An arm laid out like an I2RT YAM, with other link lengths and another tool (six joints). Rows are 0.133 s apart.
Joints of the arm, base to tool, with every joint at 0 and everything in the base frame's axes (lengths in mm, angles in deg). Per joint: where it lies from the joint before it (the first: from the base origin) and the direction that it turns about. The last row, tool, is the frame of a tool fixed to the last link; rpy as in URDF.
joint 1: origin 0 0 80.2 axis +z
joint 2: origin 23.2 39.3 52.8 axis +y
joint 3: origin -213.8 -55.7 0 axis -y
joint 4: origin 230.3 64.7 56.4 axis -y
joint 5: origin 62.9 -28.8 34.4 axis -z
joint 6: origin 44.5 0 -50.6 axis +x
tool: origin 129 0 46 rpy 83.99 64.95 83.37
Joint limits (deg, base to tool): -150..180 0..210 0..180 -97..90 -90..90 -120..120
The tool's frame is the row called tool.
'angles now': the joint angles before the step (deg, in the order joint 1, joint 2, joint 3, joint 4, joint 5, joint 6). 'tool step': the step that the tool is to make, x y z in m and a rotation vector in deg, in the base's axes. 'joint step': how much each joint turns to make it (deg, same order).
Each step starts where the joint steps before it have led.
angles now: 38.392, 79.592, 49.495, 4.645, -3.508, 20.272
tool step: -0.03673, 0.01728, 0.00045, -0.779, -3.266, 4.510
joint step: 5.617, -4.458, -5.443, 2.843, 2.141, -2.033
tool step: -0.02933, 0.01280, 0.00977, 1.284, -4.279, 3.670
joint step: 4.677, -3.826, -4.372, 4.414, 1.749, -1.682
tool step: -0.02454, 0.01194, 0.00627, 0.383, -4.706, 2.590
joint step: 4.766, -1.704, -3.234, 4.874, 3.126, -2.579
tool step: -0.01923, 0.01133, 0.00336, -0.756, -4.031, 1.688
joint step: 4.328, 0.000, -1.376, 3.300, 3.542, -2.929
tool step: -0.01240, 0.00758, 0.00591, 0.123, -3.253, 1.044
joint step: 2.796, 0.262, -0.657, 3.017, 2.337, -2.273
